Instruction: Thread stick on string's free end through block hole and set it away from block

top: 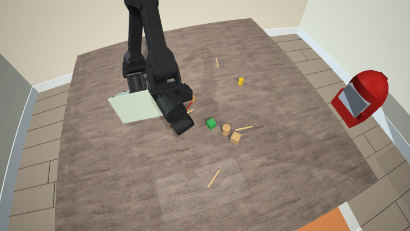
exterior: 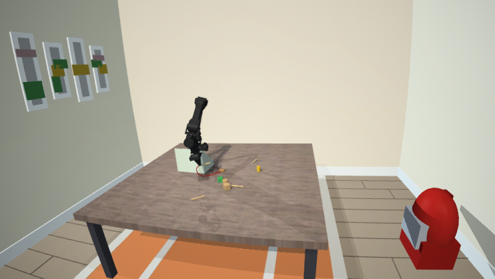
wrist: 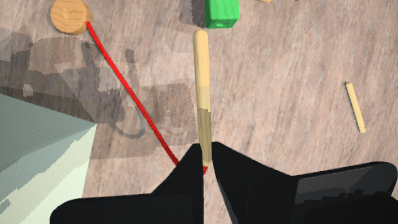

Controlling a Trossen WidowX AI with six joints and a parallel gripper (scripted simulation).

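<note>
Now: the green block 12 cm ahead of my gripper tip and 9 cm below it. From my gripper tip the other things lie so: wooden cylinder 17 cm ahead, 9 cm below, 4 cm to the right; round wooden button 16 cm to the left, 10 cm below, 8 cm ahead; thin wooden stick 1 cm ahead.
</note>
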